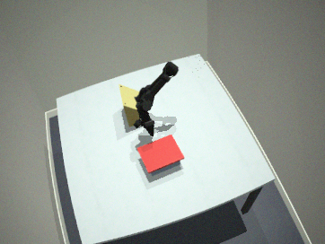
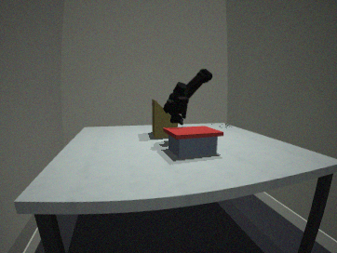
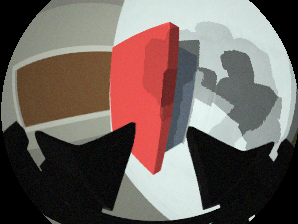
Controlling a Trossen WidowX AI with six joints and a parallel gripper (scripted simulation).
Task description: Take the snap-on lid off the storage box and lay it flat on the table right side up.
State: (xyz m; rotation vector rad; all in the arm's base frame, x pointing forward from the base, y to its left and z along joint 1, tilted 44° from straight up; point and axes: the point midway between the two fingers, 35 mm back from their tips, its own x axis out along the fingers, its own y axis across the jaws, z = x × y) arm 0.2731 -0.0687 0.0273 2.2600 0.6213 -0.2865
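Right now the red lid is 12 cm ahead of my gripper tip and 3 cm below it. From my gripper tip the other things lie so: grey-blue storage box (12 cm ahead, 8 cm below).
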